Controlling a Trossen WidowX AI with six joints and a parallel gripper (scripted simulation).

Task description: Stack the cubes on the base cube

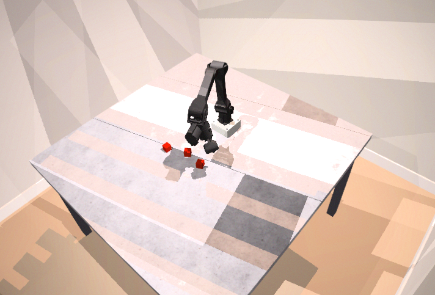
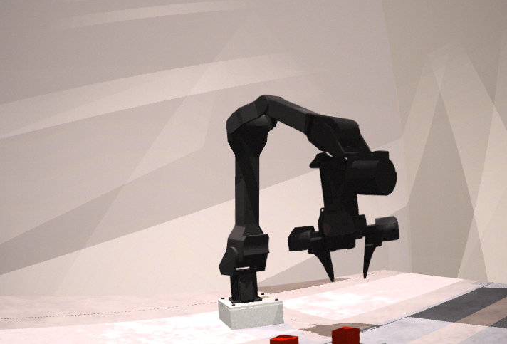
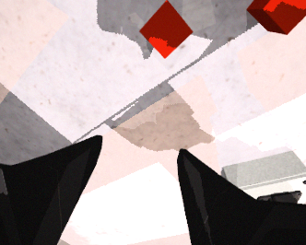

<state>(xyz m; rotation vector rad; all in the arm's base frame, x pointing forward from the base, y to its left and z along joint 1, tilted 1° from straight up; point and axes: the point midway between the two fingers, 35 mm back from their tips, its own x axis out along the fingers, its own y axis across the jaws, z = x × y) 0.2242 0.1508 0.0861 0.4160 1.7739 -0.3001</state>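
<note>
Now: the red base cube 9 cm below my gripper tip, 6 cm ahead of it and 3 cm to the right of it.
</note>
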